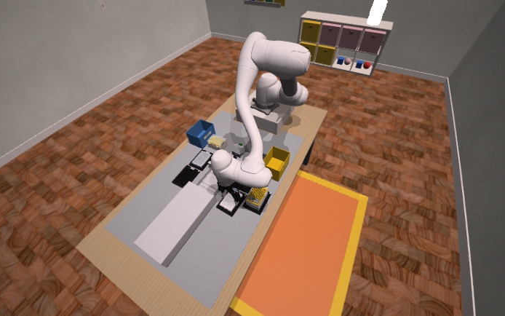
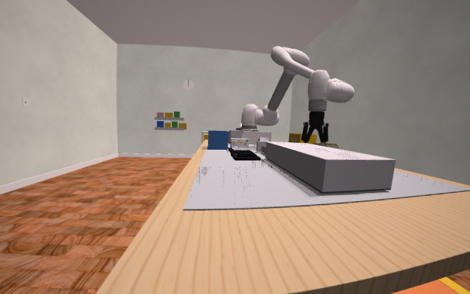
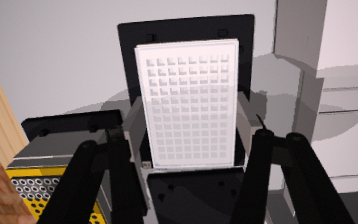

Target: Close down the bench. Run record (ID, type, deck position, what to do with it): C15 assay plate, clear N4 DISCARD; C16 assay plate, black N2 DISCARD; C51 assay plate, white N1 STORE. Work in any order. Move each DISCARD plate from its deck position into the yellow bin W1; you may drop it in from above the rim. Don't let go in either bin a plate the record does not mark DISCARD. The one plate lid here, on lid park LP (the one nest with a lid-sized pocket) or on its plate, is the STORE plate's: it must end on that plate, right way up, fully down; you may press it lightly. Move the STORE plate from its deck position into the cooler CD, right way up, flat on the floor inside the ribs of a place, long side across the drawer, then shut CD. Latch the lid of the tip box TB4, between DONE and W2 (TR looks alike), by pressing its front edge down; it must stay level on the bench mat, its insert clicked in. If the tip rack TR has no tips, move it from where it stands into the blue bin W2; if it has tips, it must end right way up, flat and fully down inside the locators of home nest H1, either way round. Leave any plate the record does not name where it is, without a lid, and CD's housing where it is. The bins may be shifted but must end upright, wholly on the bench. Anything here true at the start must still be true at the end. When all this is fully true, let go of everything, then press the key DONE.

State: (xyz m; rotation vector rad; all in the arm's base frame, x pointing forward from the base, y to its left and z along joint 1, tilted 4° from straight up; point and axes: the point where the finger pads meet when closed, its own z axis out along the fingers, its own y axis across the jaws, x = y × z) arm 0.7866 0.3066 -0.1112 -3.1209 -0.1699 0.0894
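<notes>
My hand is 2 cm above the plate lid. Round my hand: yellow tip rack (12 cm to the left, 11 cm behind, 1 cm above); white plate (2 cm below); black nest N3 (18 cm behind, 4 cm below, 2 cm to the right).
</notes>
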